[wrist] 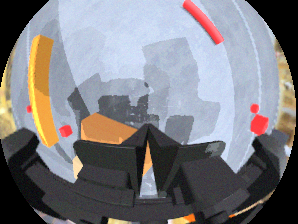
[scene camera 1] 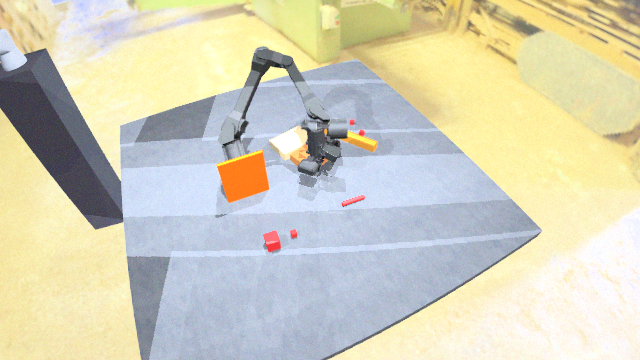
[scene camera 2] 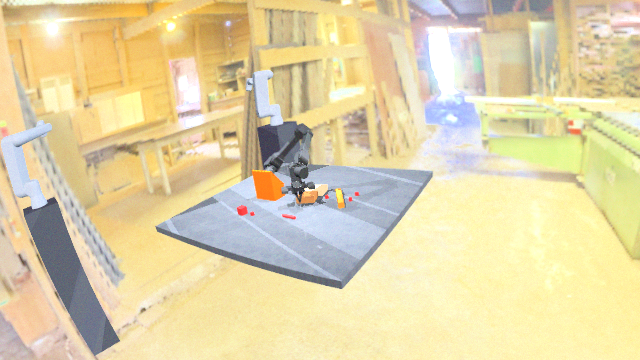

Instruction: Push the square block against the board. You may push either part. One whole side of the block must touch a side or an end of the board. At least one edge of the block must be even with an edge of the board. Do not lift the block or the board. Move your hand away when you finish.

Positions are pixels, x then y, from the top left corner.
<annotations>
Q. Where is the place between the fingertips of the gripper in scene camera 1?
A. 317, 170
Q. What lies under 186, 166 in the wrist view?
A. The gripper.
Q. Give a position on a cream block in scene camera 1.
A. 286, 143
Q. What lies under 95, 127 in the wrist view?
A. A square block.
</annotations>
